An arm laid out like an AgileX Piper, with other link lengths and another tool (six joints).
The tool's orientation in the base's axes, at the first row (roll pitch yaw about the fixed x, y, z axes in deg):
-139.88 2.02 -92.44
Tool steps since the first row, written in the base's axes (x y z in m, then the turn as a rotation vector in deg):
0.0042 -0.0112 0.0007 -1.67 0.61 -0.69
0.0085 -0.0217 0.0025 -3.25 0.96 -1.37
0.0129 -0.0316 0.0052 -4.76 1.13 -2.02
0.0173 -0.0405 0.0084 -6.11 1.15 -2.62
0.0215 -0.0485 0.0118 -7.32 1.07 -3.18
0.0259 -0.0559 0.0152 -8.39 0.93 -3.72
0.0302 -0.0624 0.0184 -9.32 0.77 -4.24
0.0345 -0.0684 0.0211 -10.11 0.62 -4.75
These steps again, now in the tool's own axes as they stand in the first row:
0.0110 -0.0043 0.0022 -0.51 1.75 -0.55
0.0212 -0.0093 0.0036 -0.77 3.42 -1.05
0.0308 -0.0149 0.0044 -0.85 5.00 -1.53
0.0394 -0.0208 0.0048 -0.80 6.41 -1.94
0.0471 -0.0267 0.0049 -0.64 7.69 -2.29
0.0542 -0.0326 0.0051 -0.44 8.85 -2.57
0.0604 -0.0383 0.0054 -0.22 9.88 -2.77
0.0661 -0.0437 0.0062 -0.02 10.81 -2.89

